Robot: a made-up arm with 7 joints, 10 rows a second.
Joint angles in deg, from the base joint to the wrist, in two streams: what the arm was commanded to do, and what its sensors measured. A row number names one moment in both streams.
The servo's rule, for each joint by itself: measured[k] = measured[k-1] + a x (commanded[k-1-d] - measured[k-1]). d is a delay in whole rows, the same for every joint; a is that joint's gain. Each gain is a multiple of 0.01, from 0.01 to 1. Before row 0 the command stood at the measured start. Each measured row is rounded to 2 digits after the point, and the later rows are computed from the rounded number. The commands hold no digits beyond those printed.
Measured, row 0:
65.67, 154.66, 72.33, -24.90, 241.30, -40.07, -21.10
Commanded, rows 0 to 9:
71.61, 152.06, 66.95, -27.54, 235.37, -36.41, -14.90
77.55, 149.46, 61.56, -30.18, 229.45, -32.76, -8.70
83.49, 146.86, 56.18, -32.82, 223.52, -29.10, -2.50
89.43, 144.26, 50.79, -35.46, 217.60, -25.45, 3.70
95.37, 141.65, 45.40, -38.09, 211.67, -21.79, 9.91
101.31, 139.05, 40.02, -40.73, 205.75, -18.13, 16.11
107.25, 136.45, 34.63, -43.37, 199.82, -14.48, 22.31
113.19, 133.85, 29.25, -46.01, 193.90, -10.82, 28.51
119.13, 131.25, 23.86, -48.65, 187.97, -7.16, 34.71
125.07, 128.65, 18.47, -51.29, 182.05, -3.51, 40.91
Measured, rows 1 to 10:
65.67, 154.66, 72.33, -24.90, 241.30, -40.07, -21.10
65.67, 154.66, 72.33, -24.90, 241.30, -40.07, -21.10
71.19, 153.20, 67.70, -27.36, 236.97, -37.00, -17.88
77.10, 151.11, 62.42, -29.98, 231.48, -33.44, -13.11
83.04, 148.73, 57.05, -32.62, 225.67, -29.79, -7.59
88.98, 146.23, 51.67, -35.26, 219.78, -26.14, -1.72
94.92, 143.67, 46.28, -37.89, 213.86, -22.49, 4.33
100.86, 141.08, 40.90, -40.53, 207.94, -18.83, 10.46
106.80, 138.49, 35.51, -43.17, 202.01, -15.18, 16.62
112.74, 135.89, 30.13, -45.81, 196.09, -11.52, 22.80
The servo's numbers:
d 2
a 0.93 0.56 0.86 0.93 0.73 0.84 0.52

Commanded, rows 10 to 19:
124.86, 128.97, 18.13, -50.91, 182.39, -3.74, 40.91
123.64, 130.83, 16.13, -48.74, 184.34, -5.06, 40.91
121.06, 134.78, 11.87, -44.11, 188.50, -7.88, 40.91
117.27, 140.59, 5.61, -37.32, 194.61, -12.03, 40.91
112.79, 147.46, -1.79, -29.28, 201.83, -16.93, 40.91
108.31, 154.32, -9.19, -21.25, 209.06, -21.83, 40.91
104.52, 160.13, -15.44, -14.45, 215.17, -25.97, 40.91
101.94, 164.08, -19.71, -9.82, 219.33, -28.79, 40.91
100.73, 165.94, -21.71, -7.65, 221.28, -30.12, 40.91
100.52, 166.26, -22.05, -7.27, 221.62, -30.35, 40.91
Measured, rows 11 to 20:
118.68, 133.29, 24.74, -48.45, 190.16, -7.86, 28.99
124.62, 130.69, 19.35, -51.09, 184.24, -4.21, 35.19
124.84, 129.73, 18.30, -50.92, 182.89, -3.82, 38.16
123.72, 130.35, 16.43, -48.89, 183.95, -4.86, 39.59
121.25, 132.83, 12.51, -44.44, 187.27, -7.40, 40.28
117.55, 137.18, 6.58, -37.82, 192.63, -11.29, 40.61
113.12, 142.94, -0.62, -29.88, 199.35, -16.03, 40.77
108.65, 149.31, -7.99, -21.85, 206.44, -20.90, 40.84
104.81, 155.37, -14.40, -14.97, 212.81, -25.16, 40.88
102.14, 160.25, -18.97, -10.18, 217.57, -28.21, 40.90

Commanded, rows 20 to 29:
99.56, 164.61, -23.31, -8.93, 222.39, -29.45, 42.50
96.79, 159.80, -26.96, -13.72, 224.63, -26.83, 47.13
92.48, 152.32, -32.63, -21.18, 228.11, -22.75, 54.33
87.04, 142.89, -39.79, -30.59, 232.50, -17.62, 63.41
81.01, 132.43, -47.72, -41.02, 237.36, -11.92, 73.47
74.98, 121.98, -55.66, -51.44, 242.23, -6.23, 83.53
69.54, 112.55, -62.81, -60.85, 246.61, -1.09, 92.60
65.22, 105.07, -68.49, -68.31, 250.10, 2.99, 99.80
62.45, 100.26, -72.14, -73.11, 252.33, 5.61, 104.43
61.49, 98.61, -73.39, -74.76, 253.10, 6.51, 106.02
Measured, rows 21 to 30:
100.83, 163.44, -21.33, -7.83, 220.28, -29.81, 40.91
100.54, 165.02, -21.95, -7.31, 221.26, -30.26, 40.91
99.63, 164.79, -23.12, -8.82, 222.08, -29.58, 41.74
96.99, 162.00, -26.42, -13.38, 223.94, -27.27, 44.54
92.80, 156.58, -31.76, -20.63, 226.98, -23.47, 49.63
87.44, 148.91, -38.67, -29.89, 231.01, -18.56, 56.80
81.46, 139.68, -46.45, -40.24, 235.65, -12.98, 65.47
75.43, 129.77, -54.37, -50.66, 240.45, -7.31, 74.86
69.95, 120.13, -61.63, -60.14, 244.95, -2.09, 84.08
65.55, 111.70, -67.53, -67.74, 248.71, 2.18, 92.25

